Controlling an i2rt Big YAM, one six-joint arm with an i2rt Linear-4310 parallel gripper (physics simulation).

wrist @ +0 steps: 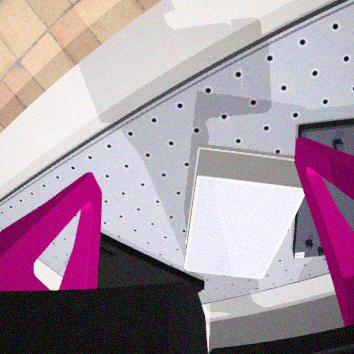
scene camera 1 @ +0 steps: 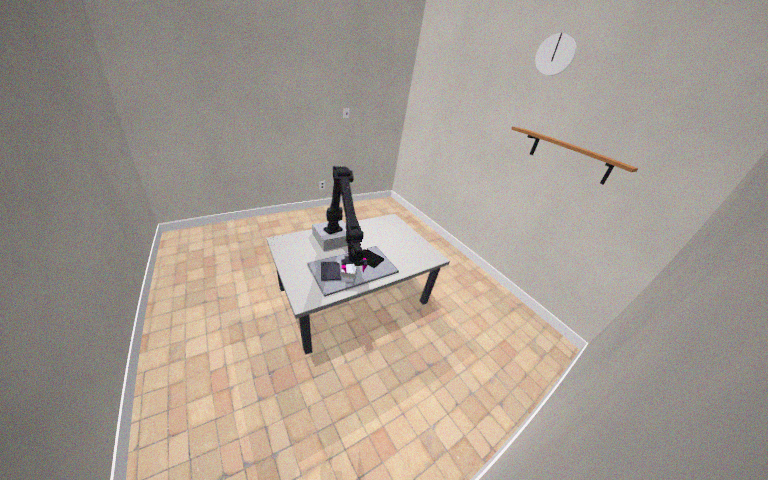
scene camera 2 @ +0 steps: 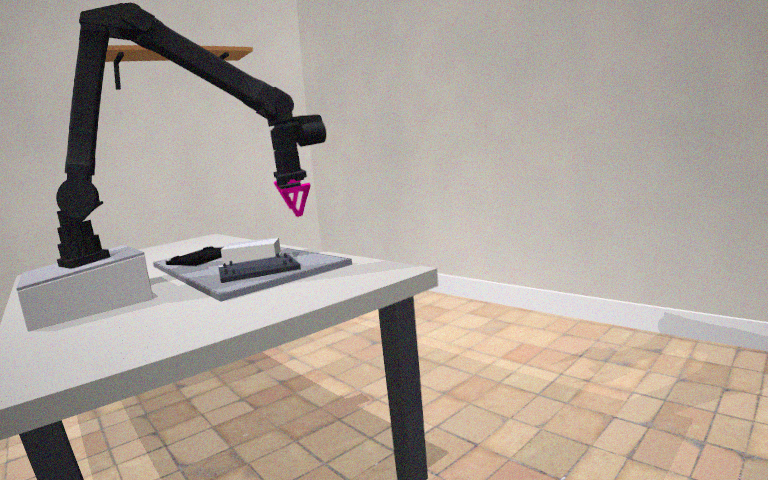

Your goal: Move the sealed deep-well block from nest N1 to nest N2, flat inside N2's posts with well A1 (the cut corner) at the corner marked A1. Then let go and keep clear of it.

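Pixels of known places: gripper, between the fingertips: (wrist: 193, 165) (scene camera 1: 354, 272) (scene camera 2: 295, 212); arm's base, origin of its link: (scene camera 1: 333, 230) (scene camera 2: 83, 261).
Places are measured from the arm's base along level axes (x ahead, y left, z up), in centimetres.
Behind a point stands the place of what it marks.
A white block (scene camera 1: 348, 273) @(x 40.1, y -16.0, z -3.8 cm) (scene camera 2: 250, 249) @(x 33.2, y -14.9, z -4.0 cm) (wrist: 242, 227) @(x 36.5, y -12.8, z -3.2 cm) with a pale top and a grey side is on the perforated board, between two dark nests. One nest (scene camera 1: 330, 271) @(x 30.4, y -22.6, z -6.2 cm) (scene camera 2: 259, 270) @(x 26.2, y -26.6, z -6.2 cm) has small posts; part of it shows at the right of the wrist view. The other, blacker nest (scene camera 1: 373, 258) @(x 35.9, y 8.8, z -6.2 cm) (scene camera 2: 194, 256) @(x 30.5, y 6.9, z -6.2 cm) (wrist: 142, 261) @(x 35.8, y 2.1, z -6.2 cm) lies on the block's other side, partly behind the gripper body in the wrist view. Which is N1 or N2, and the cut corner, I cannot tell. My gripper (scene camera 1: 353, 268) @(x 46.6, y -16.9, z 2.3 cm) (scene camera 2: 298, 213) @(x 46.6, y -16.9, z 2.3 cm) (wrist: 193, 165) @(x 46.6, y -16.9, z 2.3 cm) is open and empty, above the block, with its magenta fingers apart.
The grey perforated board (scene camera 1: 334, 287) @(x 42.1, y -27.7, z -7.3 cm) (scene camera 2: 328, 262) @(x 39.5, y -32.9, z -7.4 cm) (wrist: 150, 165) @(x 44.3, y -8.7, z -7.4 cm) lies on the white table (scene camera 1: 407, 240) @(x 32.3, y 49.6, z -8.6 cm) (scene camera 2: 169, 339) @(x -0.8, y -38.8, z -8.6 cm). The arm's grey base block (scene camera 1: 331, 242) @(x 9.7, y -7.9, z -2.3 cm) (scene camera 2: 90, 294) @(x -3.1, y -11.2, z -4.8 cm) stands at the back of the table. A wooden rail (scene camera 1: 574, 149) (scene camera 2: 164, 53) is on the wall.
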